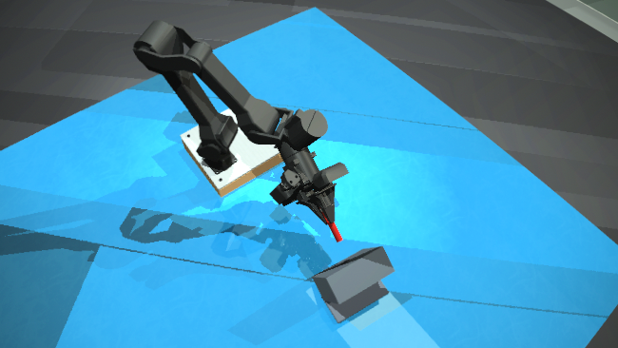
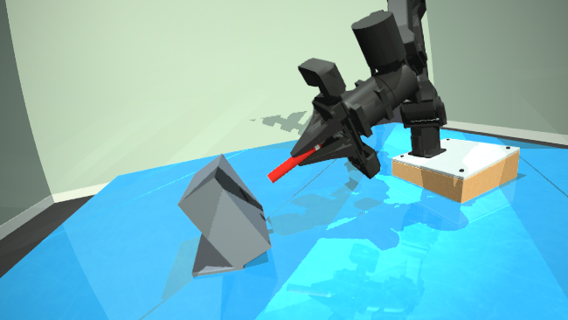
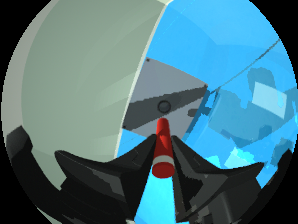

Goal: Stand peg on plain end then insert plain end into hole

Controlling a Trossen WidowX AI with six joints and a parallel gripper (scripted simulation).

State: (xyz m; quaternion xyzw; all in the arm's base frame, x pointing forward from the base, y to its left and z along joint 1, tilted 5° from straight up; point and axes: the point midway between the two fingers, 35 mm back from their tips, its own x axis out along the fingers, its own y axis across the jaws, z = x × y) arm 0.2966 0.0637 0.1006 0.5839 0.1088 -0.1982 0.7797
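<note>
The grey sloped panel lies 10 cm ahead of my gripper tip, 5 cm below it and 3 cm to the right of it. Also, from my gripper tip: red peg 1 cm behind, 1 cm above.
</note>
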